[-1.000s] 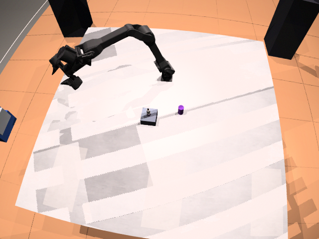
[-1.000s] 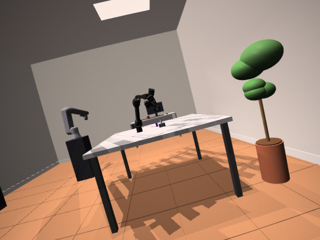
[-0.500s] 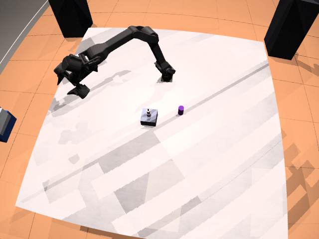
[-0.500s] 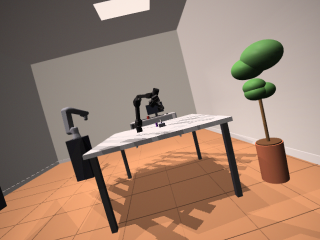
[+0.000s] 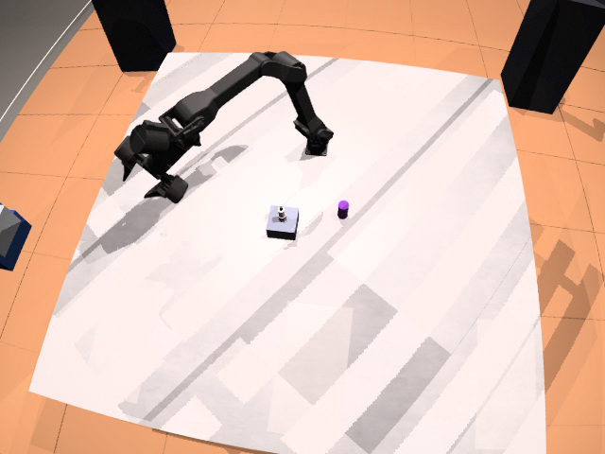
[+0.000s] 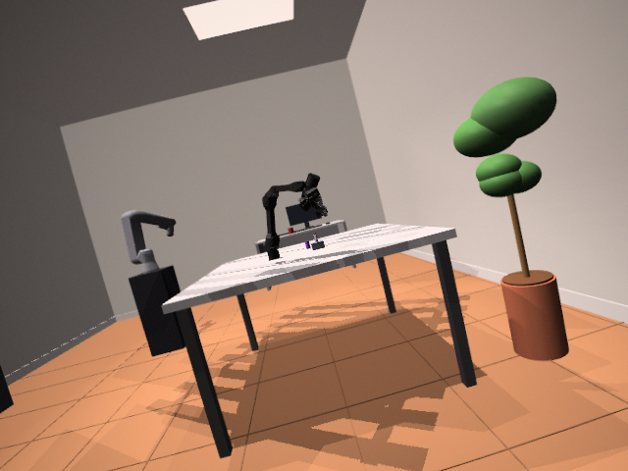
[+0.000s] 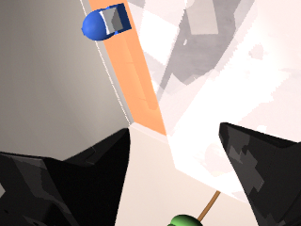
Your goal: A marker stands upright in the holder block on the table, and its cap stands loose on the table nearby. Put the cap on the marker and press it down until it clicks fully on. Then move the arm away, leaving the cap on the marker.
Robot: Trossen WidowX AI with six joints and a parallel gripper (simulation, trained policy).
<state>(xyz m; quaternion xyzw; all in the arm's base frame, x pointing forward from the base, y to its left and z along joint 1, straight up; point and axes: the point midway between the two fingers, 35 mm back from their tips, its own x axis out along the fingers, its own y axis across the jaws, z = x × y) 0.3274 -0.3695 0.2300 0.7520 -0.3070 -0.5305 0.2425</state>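
Now: the purple cap 49 cm to the left of my gripper tip, 18 cm below it and 11 cm behind it. The rest, counted from my gripper tip: grey holder block: 34 cm to the left, 19 cm below, 6 cm behind.
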